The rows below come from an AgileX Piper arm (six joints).
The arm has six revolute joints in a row. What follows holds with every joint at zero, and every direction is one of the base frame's. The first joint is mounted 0.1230 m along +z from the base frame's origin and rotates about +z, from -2.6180 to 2.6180 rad. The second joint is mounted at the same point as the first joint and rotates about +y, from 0.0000 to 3.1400 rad. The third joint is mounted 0.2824 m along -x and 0.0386 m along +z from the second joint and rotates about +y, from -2.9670 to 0.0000 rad. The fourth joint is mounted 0.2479 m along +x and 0.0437 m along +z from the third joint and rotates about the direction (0.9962, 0, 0.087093), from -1.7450 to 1.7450 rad. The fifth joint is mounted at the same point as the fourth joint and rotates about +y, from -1.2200 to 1.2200 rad. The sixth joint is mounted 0.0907 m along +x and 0.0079 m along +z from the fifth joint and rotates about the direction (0.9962, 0, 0.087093), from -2.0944 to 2.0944 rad. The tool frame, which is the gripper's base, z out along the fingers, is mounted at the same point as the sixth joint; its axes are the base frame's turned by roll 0.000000, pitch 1.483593 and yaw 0.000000 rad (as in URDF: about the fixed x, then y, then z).
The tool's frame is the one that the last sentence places.
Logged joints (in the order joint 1, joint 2, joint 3, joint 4, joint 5, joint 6), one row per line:
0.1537 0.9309 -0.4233 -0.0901 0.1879 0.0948
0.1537 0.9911 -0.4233 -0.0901 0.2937 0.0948
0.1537 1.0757 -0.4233 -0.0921 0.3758 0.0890
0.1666 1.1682 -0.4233 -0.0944 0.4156 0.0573
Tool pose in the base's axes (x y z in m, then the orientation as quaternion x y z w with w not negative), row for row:
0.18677 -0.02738 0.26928 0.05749 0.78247 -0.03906 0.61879
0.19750 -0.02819 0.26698 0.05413 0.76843 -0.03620 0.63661
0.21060 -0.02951 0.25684 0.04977 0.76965 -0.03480 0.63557
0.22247 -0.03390 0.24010 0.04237 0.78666 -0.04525 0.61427
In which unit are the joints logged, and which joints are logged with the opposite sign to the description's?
The joints are logged in radians. Opposite sign: joint 1, joint 5.
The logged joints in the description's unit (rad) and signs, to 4 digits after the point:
-0.1537 0.9309 -0.4233 -0.0901 -0.1879 0.0948
-0.1537 0.9911 -0.4233 -0.0901 -0.2937 0.0948
-0.1537 1.0757 -0.4233 -0.0921 -0.3758 0.0890
-0.1666 1.1682 -0.4233 -0.0944 -0.4156 0.0573

